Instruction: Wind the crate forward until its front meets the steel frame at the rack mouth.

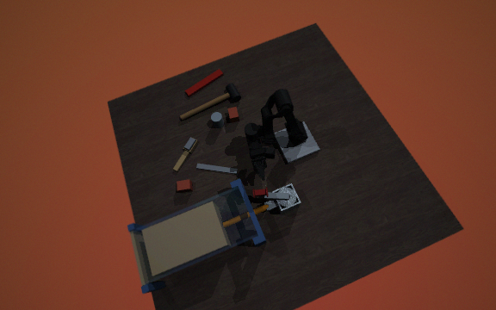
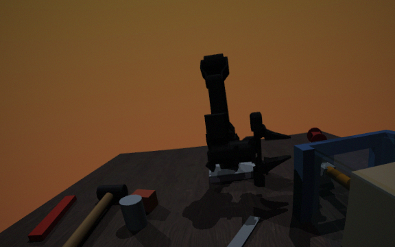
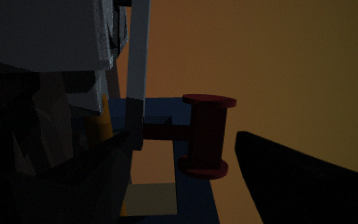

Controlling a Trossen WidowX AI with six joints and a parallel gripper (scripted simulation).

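The winch handle is 7 cm to the left of my gripper tip and 2 cm below it. From my gripper tip the other things lie so: red knob (4 cm ahead, 5 cm to the left, 1 cm above); then blue steel frame (10 cm ahead, 10 cm to the left, 3 cm below); then winch (7 cm behind, 10 cm to the left, 10 cm below).
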